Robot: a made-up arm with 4 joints.
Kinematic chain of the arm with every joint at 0, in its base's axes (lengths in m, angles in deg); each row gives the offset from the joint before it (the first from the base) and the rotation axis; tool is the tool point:
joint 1: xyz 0 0 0.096 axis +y
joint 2: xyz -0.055 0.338 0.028 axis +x
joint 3: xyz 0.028 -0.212 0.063 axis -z
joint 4: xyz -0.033 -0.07 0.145 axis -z
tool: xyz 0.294 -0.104 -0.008
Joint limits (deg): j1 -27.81..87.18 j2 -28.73..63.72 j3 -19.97..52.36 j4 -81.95..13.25
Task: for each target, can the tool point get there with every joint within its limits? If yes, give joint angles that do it. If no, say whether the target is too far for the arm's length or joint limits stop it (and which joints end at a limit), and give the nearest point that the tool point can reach.
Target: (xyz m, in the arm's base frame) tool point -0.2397 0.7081 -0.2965
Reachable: no: joint limits stop it (at a limit: joint 1, joint 2, joint 3) | nearest point 0.2165 0.4201 -0.0099 | short by 0.611 m
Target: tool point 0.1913 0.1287 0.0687
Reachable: yes | joints 34.90 51.10 18.04 -73.43
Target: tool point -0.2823 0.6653 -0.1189
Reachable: no: joint limits stop it (at a limit: joint 1, joint 2, joint 3, joint 4) | nearest point -0.0843 0.4517 0.2706 | short by 0.486 m
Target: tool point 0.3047 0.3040 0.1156
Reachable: yes | joints 49.48 -15.13 2.83 -60.08
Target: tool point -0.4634 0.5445 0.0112
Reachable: no: joint limits stop it (at a limit: joint 1, joint 2, joint 3, joint 4) | nearest point -0.0843 0.4517 0.2706 | short by 0.469 m
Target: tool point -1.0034 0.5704 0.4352
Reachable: no: too far | nearest point -0.0964 0.3982 0.2936 | short by 0.934 m
